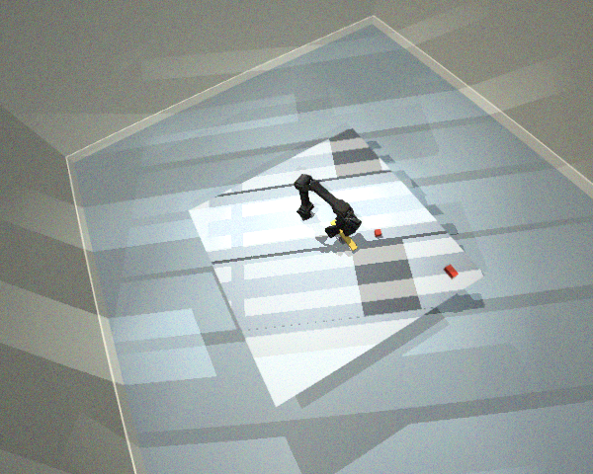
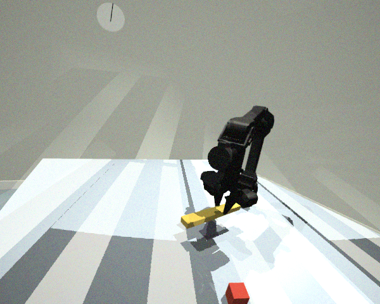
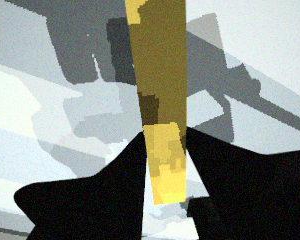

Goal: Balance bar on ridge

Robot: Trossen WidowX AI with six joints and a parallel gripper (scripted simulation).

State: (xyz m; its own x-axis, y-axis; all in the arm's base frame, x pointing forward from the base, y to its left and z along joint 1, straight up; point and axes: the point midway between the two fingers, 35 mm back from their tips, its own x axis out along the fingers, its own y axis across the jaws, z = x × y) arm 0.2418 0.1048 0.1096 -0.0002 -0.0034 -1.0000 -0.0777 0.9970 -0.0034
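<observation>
The yellow bar is 30 mm ahead of my gripper tip. From my gripper tip the other things lie so: red cube: 200 mm to the left, 100 mm ahead, 60 mm below.
</observation>
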